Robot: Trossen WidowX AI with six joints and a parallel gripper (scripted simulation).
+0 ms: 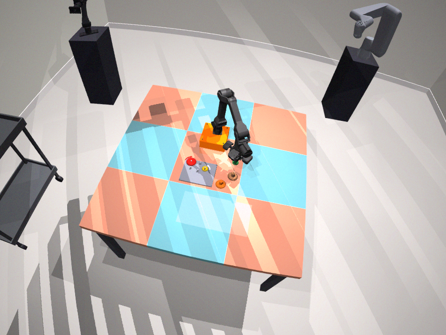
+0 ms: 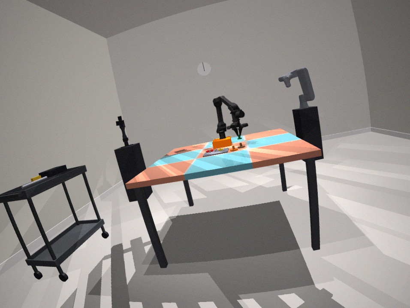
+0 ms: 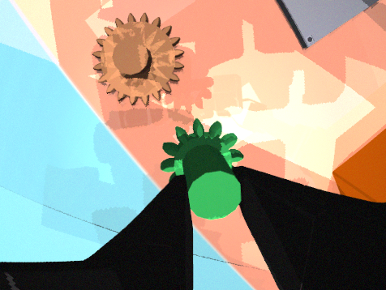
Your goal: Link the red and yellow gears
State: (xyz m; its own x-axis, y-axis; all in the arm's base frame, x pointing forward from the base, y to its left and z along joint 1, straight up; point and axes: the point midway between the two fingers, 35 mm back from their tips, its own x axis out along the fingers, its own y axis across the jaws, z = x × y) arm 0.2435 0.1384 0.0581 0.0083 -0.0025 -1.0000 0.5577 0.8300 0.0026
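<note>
My gripper tip is now 28 cm to the left of the red gear and 8 cm above it. The rest, counted from my gripper tip: brown gear (6 cm ahead, 1 cm to the right, 8 cm below); orange gear (13 cm ahead, 8 cm to the right, 8 cm below); green gear (1 cm below).
</note>
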